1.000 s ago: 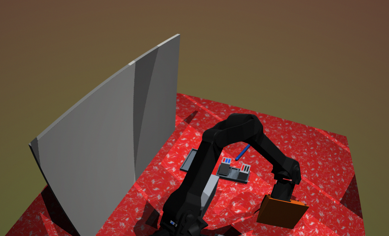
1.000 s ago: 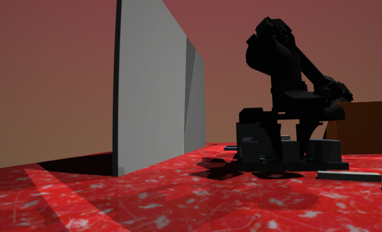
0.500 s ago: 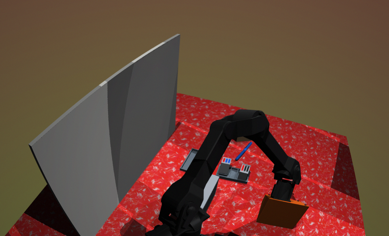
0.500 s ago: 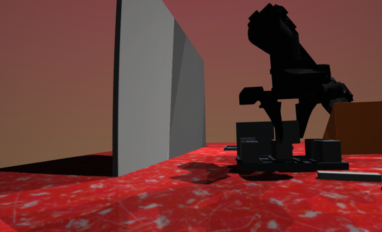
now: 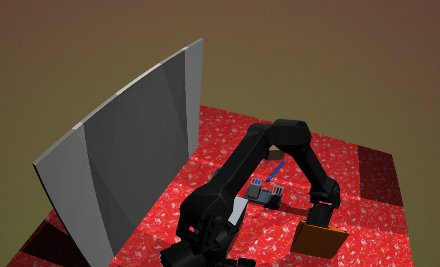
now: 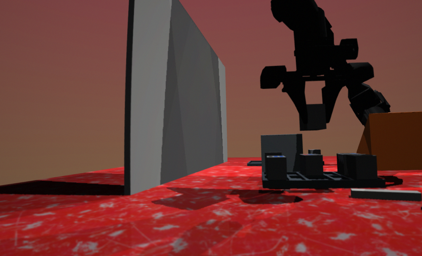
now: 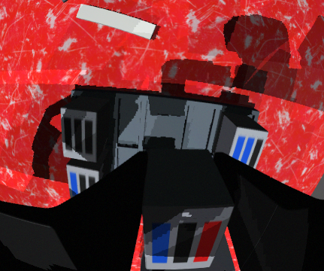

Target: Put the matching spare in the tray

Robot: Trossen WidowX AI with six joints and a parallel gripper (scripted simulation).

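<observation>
The tray is 44 cm to the right of my gripper tip, 11 cm below it and 9 cm ahead of it. Round my gripper tip: grey panel (28 cm ahead, 25 cm to the right, 11 cm above); dark grey spare (2 cm to the right, 2 cm above); blue pen (57 cm to the right, 11 cm below, 7 cm behind).
</observation>
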